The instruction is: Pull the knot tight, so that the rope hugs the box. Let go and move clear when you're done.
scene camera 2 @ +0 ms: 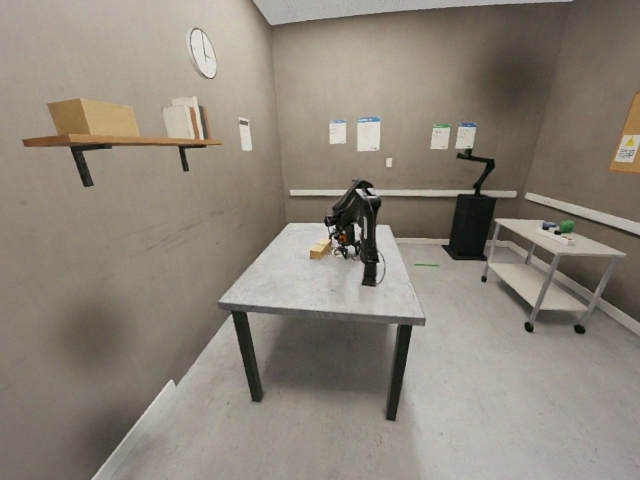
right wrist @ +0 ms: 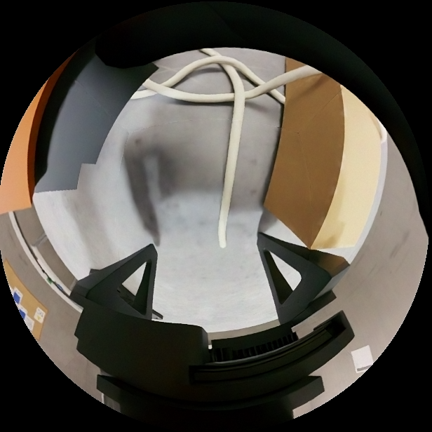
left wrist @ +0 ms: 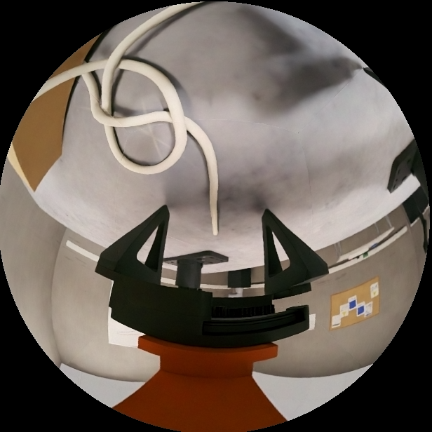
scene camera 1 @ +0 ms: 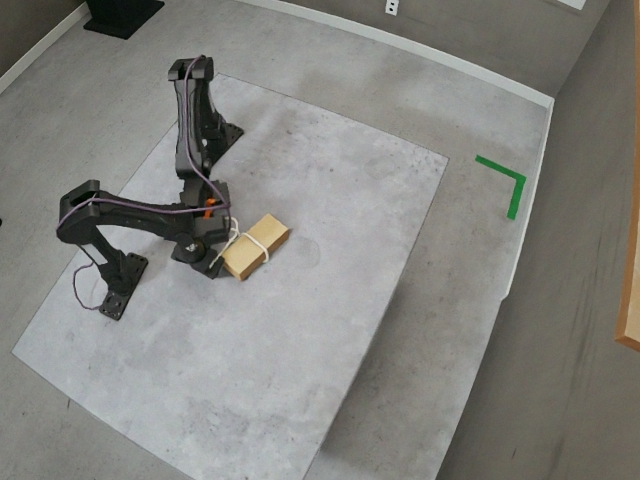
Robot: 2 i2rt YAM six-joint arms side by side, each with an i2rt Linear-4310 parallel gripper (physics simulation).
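Observation:
The tan box (scene camera 1: 248, 254) (scene camera 2: 317, 251) (left wrist: 44, 127) (right wrist: 307, 160) lies on the table, with the cream rope (scene camera 1: 267, 254) (left wrist: 175, 100) (right wrist: 231, 155) across its top. Beside the box, the knot is an open, loose loop with table showing through it. My left gripper (left wrist: 215, 210) is open; one rope end lies between its spread fingers in the left wrist view. My right gripper (right wrist: 204, 244) is open, with the other rope end between its spread fingers in the right wrist view. In scene camera 1 the arms hide the left fingers and part of the rope.
The two arms cross close together at the box's left in scene camera 1, above the grey table (scene camera 1: 310, 335) (scene camera 2: 289, 289). A wheeled cart (scene camera 2: 581, 249) and a black pedestal (scene camera 2: 467, 224) stand off the table at the right in scene camera 2.

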